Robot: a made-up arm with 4 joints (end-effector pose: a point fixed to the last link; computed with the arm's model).
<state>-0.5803 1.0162 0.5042 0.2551</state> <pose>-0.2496 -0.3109 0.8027 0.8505 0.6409 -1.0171</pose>
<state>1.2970 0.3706 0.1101 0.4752</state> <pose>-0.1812 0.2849 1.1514 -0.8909 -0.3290 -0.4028</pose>
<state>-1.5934 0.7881 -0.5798 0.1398</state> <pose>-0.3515 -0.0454 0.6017 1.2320 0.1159 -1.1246</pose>
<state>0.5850 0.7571 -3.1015 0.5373</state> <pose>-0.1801 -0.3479 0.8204 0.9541 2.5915 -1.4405</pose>
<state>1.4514 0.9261 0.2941 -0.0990</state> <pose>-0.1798 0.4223 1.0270 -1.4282 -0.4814 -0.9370</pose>
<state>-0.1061 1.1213 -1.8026 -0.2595</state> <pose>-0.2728 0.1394 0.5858 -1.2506 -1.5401 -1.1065</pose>
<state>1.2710 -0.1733 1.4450 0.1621</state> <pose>0.2834 0.2273 0.9650 -1.1723 1.1819 -0.8226</pose>
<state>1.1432 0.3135 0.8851 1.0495</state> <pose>-0.1135 0.0840 1.2407 -0.0948 0.1207 -1.0826</pose>
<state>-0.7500 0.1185 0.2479 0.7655</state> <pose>-0.0952 -0.3003 0.6197 1.3927 0.3200 -0.2819</pose>
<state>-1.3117 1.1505 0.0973 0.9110</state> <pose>-0.4632 -0.0876 0.5246 1.8385 0.5743 -1.4784</pose>
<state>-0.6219 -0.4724 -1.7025 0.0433</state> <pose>-0.1731 0.0069 0.4987 0.8783 -1.8264 -0.3103</pose>
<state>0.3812 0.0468 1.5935 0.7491</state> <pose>0.1607 -0.2017 1.0018 0.1202 1.3369 -0.9357</pose>
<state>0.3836 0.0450 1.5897 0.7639</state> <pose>0.1575 -0.2025 1.0041 0.1276 1.3290 -0.9466</pose>
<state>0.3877 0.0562 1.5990 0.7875</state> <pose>0.1487 -0.2088 1.0070 0.1484 1.3254 -0.9811</pose>
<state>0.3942 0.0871 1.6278 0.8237</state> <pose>0.1311 -0.2224 1.0112 0.1893 1.3273 -1.0504</pose>
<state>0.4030 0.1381 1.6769 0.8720</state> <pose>0.1032 -0.2418 1.0166 0.2514 1.3335 -1.1543</pose>
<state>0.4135 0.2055 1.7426 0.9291</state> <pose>0.0656 -0.2631 1.0232 0.3321 1.3412 -1.2846</pose>
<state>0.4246 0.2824 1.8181 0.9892</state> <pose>0.0214 -0.2819 1.0302 0.4246 1.3483 -1.4268</pose>
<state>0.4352 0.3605 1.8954 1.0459</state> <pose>-0.0243 -0.2954 1.0366 0.5198 1.3543 -1.5648</pose>
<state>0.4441 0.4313 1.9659 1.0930</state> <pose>-0.0654 -0.3033 1.0415 0.6070 1.3602 -1.6832</pose>
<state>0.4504 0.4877 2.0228 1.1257</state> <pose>-0.0973 -0.3072 1.0442 0.6763 1.3676 -1.7710</pose>
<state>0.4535 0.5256 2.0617 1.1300</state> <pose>-0.1144 -0.3107 1.0434 0.7150 1.3840 -1.8122</pose>
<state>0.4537 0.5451 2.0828 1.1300</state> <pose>-0.1227 -0.3130 1.0419 0.7349 1.3964 -1.8304</pose>
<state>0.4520 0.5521 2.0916 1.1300</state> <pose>-0.1256 -0.3144 1.0404 0.7429 1.4039 -1.8364</pose>
